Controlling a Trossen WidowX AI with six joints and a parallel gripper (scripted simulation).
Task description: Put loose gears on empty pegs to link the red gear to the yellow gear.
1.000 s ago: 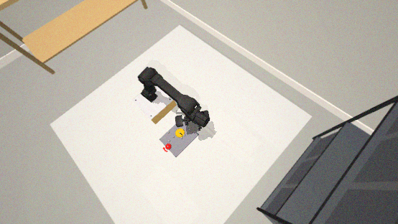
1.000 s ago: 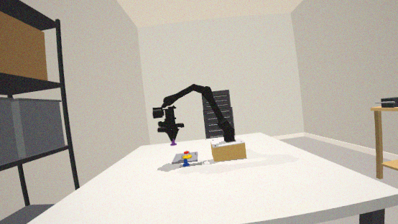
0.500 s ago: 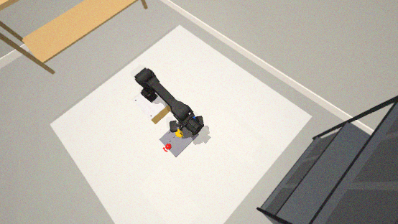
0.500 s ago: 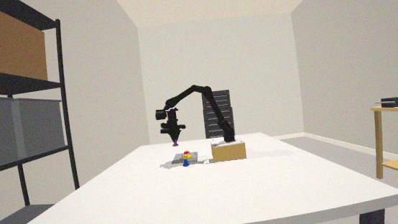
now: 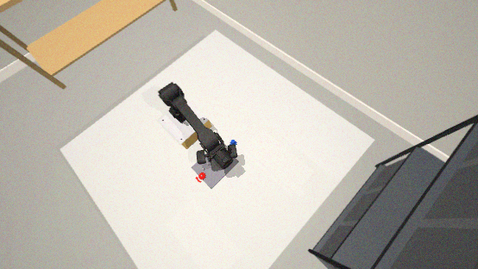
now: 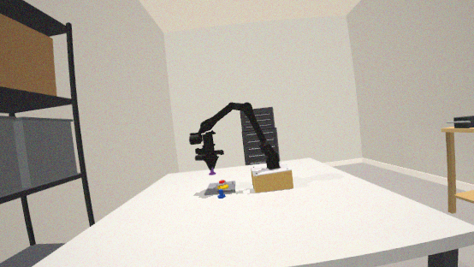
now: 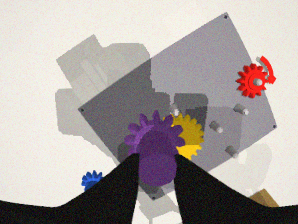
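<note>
Now: gripper tip 120 mm to the left of the red gear, 110 mm above it and 50 mm past it. From my gripper tip the other things lie so: purple gear: 10 mm below; blue gear: 130 mm to the left, 110 mm below, 40 mm behind; yellow gear: 110 mm below, 50 mm behind.
</note>
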